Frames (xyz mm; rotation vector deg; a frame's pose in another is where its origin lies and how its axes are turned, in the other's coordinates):
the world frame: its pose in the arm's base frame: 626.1 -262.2 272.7 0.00 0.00 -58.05
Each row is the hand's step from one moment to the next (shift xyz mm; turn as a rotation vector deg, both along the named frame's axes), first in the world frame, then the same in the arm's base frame.
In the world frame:
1: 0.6 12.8 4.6 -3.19 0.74 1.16
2: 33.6 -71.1 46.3 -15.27 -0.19 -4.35
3: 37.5 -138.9 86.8 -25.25 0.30 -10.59
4: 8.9 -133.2 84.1 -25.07 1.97 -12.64
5: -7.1 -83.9 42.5 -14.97 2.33 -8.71
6: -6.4 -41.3 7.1 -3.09 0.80 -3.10
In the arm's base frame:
1: 11.2 6.3 4.6 -1.06 3.10 1.16
2: -42.5 -66.1 46.3 -8.24 12.86 -4.35
3: -98.0 -105.3 86.8 -13.11 21.58 -10.59
4: -108.3 -78.0 84.1 -11.59 22.31 -12.64
5: -74.9 -38.4 42.5 -5.94 13.94 -8.71
6: -38.4 -16.4 7.1 -0.96 3.05 -3.10

